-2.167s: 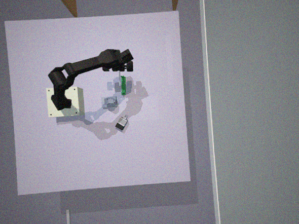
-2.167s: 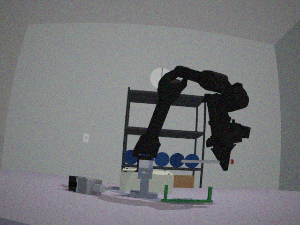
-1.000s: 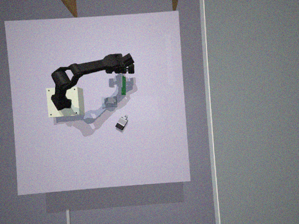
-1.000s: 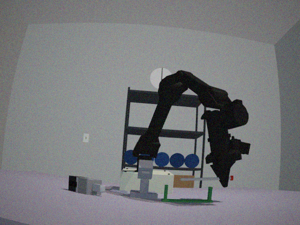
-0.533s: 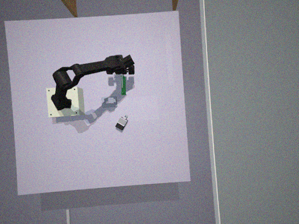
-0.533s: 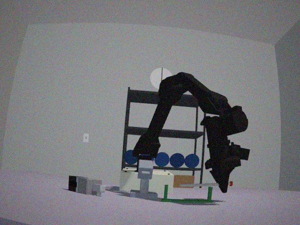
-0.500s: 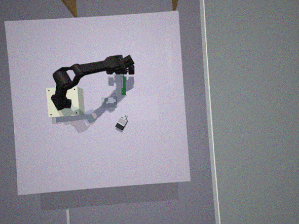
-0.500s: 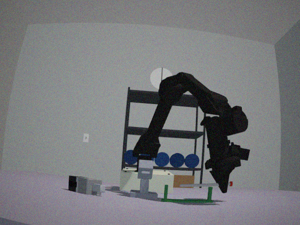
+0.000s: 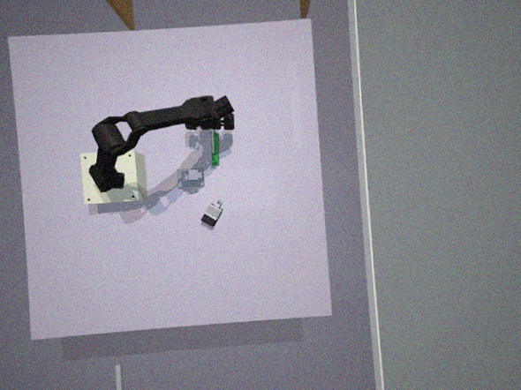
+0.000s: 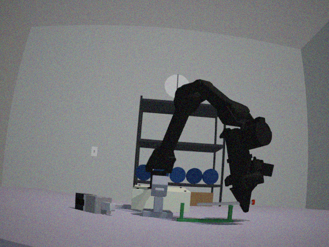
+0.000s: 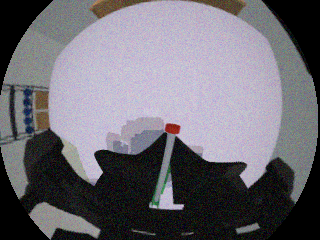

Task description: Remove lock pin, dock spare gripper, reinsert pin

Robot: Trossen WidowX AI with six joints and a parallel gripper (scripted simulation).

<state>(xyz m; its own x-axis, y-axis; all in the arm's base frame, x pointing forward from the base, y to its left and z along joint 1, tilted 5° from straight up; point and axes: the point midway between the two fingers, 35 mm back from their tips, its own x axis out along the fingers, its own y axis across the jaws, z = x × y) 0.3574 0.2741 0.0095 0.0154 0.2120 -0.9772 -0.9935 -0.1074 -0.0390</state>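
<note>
The green cradle is 100 mm to the right of my gripper tip and 10 mm ahead of it. From my gripper tip the other things lie so: black spare gripper: 380 mm to the right, 40 mm ahead; socket: 230 mm to the right, 60 mm behind, 30 mm above.
</note>
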